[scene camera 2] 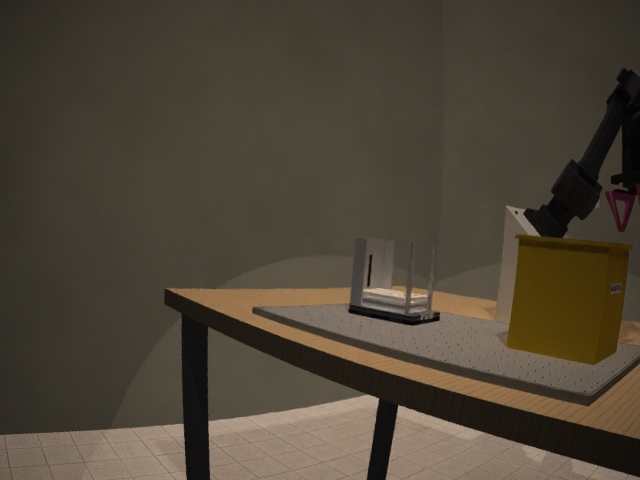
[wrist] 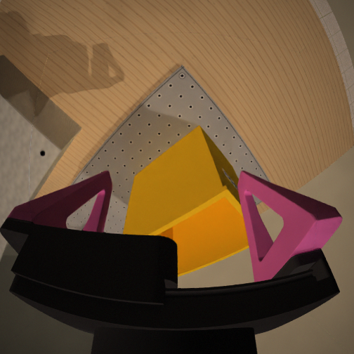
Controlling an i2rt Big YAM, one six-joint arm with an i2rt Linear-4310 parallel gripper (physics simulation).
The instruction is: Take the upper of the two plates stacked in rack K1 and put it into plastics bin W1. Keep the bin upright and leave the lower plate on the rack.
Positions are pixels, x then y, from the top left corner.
Labels:
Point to a yellow plastics bin W1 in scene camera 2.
568, 299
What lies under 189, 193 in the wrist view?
A yellow plastics bin W1.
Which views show the pale plate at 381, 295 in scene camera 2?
Scene camera 2 only.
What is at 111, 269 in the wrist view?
My gripper.

